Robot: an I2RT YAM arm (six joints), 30 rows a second.
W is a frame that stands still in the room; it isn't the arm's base.
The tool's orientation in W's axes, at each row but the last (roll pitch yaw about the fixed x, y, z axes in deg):
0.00, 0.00, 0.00
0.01, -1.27, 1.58
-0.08, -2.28, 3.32
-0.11, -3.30, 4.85
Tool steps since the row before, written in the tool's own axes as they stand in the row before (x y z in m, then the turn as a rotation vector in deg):
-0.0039, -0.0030, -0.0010, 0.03, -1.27, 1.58
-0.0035, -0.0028, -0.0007, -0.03, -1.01, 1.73
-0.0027, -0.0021, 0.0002, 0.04, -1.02, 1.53
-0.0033, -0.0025, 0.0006, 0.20, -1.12, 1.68
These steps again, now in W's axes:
-0.0039, -0.0030, -0.0010, 0.03, -1.27, 1.58
-0.0034, -0.0029, -0.0008, -0.04, -1.01, 1.73
-0.0026, -0.0023, 0.0001, 0.04, -1.02, 1.53
-0.0031, -0.0028, 0.0004, 0.20, -1.10, 1.69

